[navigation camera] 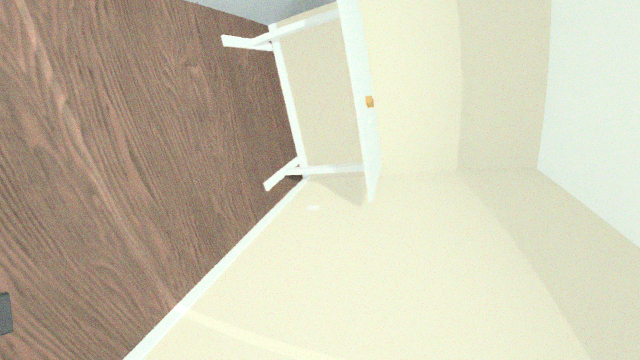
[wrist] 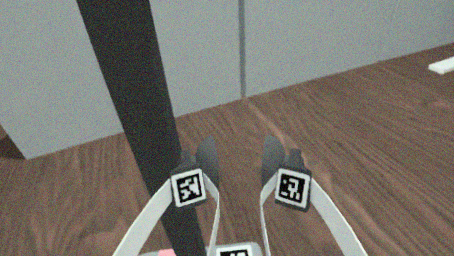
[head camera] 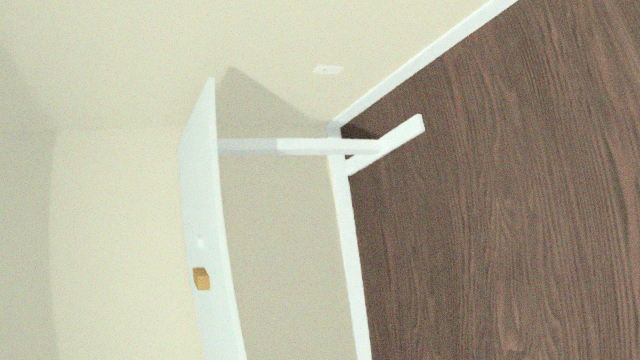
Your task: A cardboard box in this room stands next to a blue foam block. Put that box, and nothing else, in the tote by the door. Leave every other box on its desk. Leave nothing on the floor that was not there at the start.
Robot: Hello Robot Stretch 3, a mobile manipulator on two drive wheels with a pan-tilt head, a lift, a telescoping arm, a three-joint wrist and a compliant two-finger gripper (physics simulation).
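Frame: origin at the robot's base, x ahead, y left, z up, level; centimetres.
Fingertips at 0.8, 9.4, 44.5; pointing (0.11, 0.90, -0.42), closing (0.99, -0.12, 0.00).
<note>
A point is followed by its place in that frame, as x, y, z.
A small cardboard box point(head camera: 201, 278) @[169.4, 49.3, 98.3] sits on a white desk point(head camera: 203, 223) @[173.8, 28.9, 95.1], seen rolled sideways in the head view. The box also shows in the navigation view point(navigation camera: 368, 101) @[169.5, 50.0, 97.4] on the same desk point(navigation camera: 364, 116) @[161.0, 37.5, 95.1].
The desk's white legs point(head camera: 348, 251) stand where the wood floor point(head camera: 514, 201) @[109.2, 18.4, 0.0] meets the cream wall. A dark vertical post point(wrist: 141, 116) crosses the wrist view just left of the fingers. Grey wall panels point(wrist: 299, 42) stand behind it. A white desk foot point(wrist: 441, 65) shows at far right.
</note>
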